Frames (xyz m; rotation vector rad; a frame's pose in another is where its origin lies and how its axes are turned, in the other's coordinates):
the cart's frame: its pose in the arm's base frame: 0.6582 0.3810 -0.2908 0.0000 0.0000 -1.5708
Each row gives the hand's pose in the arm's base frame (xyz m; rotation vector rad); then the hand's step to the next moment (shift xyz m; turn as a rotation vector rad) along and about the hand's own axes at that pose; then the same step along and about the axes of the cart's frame.
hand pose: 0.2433 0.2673 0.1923 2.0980 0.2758 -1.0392
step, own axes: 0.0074 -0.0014 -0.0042 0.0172 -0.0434 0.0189
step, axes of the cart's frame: -0.0030 0.0066 -0.0047 -0.0139 -0.0212 -0.0435
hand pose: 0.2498 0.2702 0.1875 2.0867 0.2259 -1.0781
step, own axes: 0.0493 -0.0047 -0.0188 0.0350 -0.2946 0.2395
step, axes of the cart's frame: -0.0076 0.0405 -0.0333 -0.0310 -0.2648 -0.2726
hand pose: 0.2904 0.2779 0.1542 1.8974 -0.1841 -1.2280
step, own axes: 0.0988 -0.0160 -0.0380 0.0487 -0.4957 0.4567
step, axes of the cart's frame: 0.0203 0.0759 -0.0727 -0.0270 -0.4940 -0.4603
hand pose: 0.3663 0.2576 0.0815 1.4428 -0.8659 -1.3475
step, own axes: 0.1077 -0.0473 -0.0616 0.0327 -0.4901 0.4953
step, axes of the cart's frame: 0.0764 0.0711 -0.0820 -0.0338 -0.5337 -0.4479
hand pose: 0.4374 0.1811 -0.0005 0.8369 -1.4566 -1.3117
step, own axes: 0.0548 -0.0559 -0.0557 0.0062 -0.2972 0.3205
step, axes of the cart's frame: 0.0787 0.0305 -0.0459 -0.0395 -0.3387 -0.2735
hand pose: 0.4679 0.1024 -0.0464 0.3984 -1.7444 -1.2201
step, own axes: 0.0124 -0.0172 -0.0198 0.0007 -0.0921 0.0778
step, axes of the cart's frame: 0.0274 0.0061 -0.0072 -0.0011 -0.0865 -0.0840
